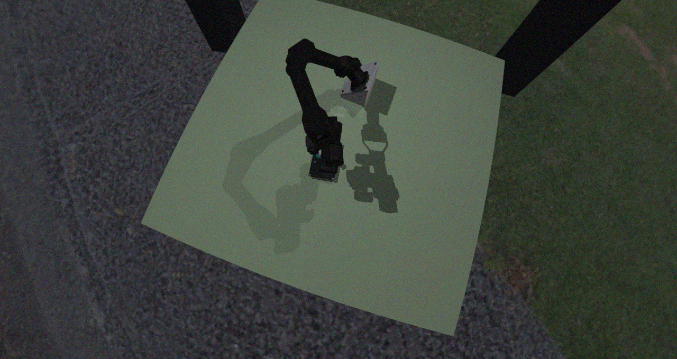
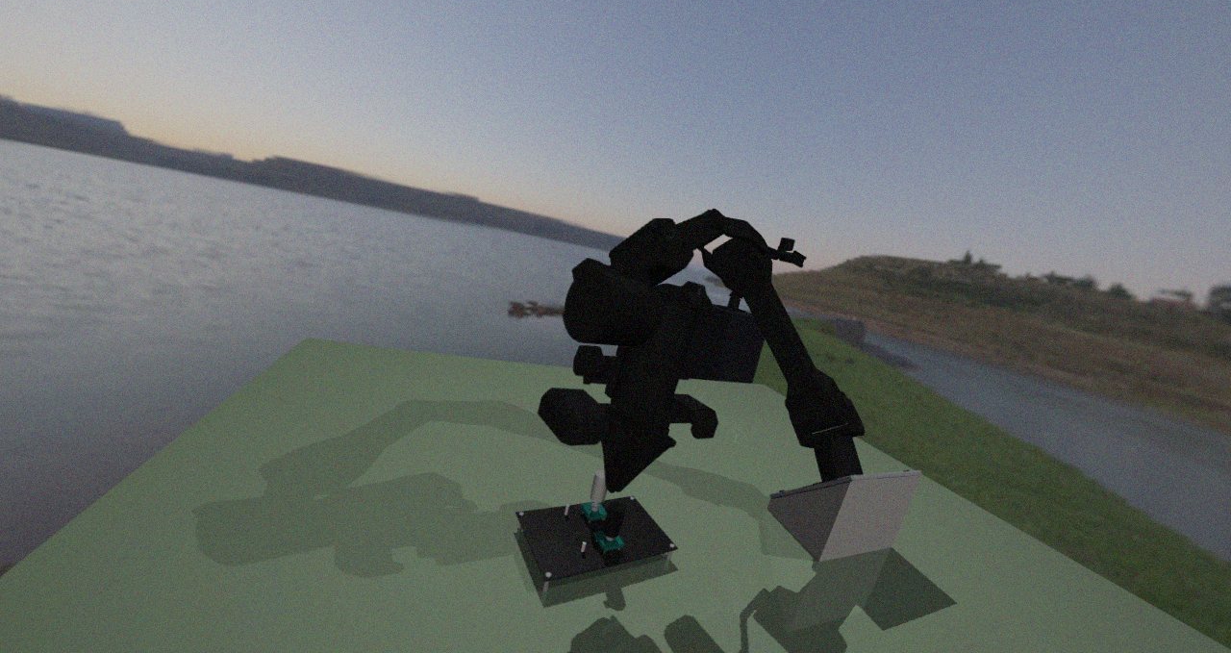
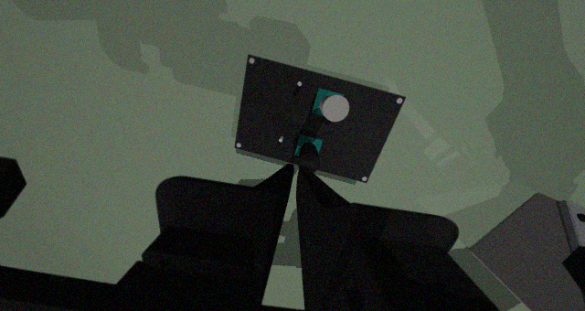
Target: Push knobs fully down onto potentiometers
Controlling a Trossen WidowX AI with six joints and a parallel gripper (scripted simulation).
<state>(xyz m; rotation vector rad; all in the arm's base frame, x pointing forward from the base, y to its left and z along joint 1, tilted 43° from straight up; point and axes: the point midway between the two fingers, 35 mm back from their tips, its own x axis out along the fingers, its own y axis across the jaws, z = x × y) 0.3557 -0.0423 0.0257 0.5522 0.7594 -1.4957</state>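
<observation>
My gripper tip is 10 mm past the pale knob, 50 mm to the left of it and 30 mm above it.
</observation>
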